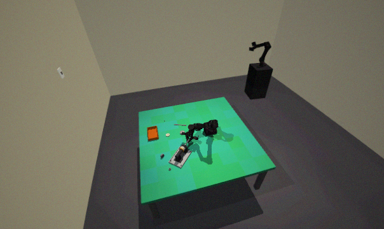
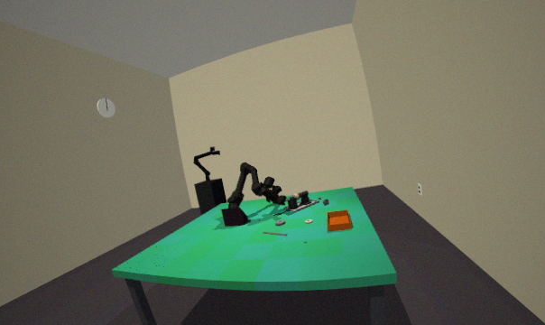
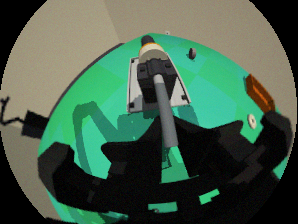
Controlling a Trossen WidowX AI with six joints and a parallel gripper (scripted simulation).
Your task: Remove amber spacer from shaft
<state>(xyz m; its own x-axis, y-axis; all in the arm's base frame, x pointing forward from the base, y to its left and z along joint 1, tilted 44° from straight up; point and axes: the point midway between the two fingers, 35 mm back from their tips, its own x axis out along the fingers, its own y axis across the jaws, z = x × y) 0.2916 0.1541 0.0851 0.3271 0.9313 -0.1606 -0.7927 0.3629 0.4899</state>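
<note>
The grey shaft is 40 mm to the left of my gripper tip, 30 mm ahead of it and 20 mm above it. From my gripper tip the other things lie so: pale washer: 220 mm to the right, 210 mm ahead, 50 mm below; grey disc: 220 mm to the right, 50 mm below, 30 mm ahead; orange tray: 390 mm ahead, 270 mm to the right, 50 mm below.
</note>
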